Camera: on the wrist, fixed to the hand. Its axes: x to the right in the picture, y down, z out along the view.
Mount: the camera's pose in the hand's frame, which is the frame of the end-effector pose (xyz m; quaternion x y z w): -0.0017 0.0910 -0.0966 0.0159 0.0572 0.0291 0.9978
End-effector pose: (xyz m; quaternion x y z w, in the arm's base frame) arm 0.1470 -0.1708 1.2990 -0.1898 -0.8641 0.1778 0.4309
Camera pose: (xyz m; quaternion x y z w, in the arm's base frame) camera 0.2423 -0.0790 1.3096 -0.2179 -0.8292 0.1928 0.4772
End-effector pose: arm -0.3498 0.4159 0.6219 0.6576 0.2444 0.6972 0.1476
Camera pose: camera -0.4347 0.3247 0.6676 0.6257 0.2443 0.7337 0.1026
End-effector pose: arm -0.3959 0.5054 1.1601 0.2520 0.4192 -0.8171 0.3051
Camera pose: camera -0.3151 0.5448 1.0625 0.3152 0.4154 -0.7987 0.3002
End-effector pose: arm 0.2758 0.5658 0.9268 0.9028 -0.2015 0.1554 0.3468
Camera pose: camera 0.2178 0.5710 1.0461 0.8916 -0.2050 0.2200 0.3387
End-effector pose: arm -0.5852 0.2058 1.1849 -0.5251 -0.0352 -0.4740 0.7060
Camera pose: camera -0.5652 0.1320 1.0764 -0.4866 0.0130 -0.4819 0.7286
